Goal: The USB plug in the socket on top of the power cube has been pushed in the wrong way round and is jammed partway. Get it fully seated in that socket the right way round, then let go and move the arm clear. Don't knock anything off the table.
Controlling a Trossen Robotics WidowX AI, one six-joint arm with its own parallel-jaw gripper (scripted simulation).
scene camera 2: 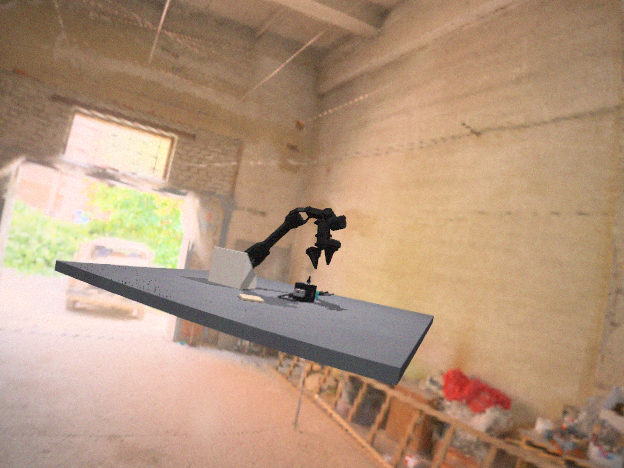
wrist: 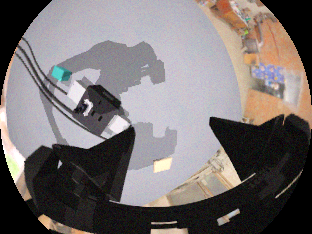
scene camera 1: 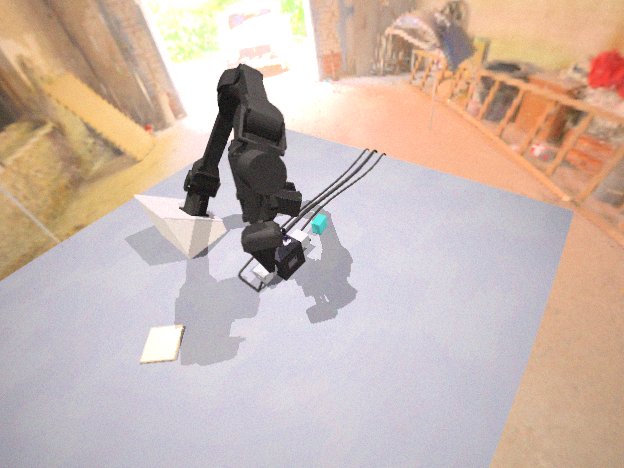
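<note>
Cream tile (scene camera 1: 162, 344). Black power cube (scene camera 1: 288, 258). Gripper (scene camera 1: 270, 259) open, empty, holding nothing. Same gripper (wrist: 173, 126).
</note>
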